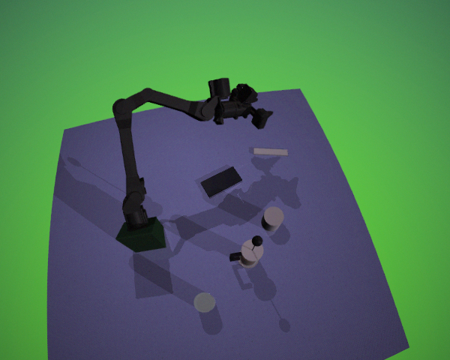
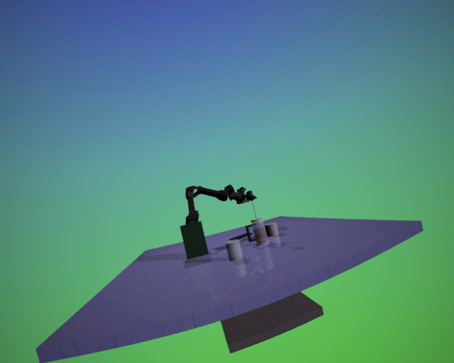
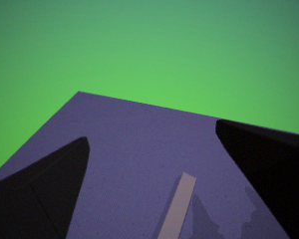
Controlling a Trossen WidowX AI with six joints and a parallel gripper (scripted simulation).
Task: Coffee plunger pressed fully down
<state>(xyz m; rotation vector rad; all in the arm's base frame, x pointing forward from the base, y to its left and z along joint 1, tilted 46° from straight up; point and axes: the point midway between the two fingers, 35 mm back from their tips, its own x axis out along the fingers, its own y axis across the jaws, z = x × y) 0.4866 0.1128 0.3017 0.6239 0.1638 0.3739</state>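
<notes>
Right now my gripper tip is 47 cm to the left of the coffee press, 20 cm past it and 11 cm above it. From my gripper tip the other things lie so: pale flat bar: 23 cm below, 6 cm to the right, 4 cm ahead.
</notes>
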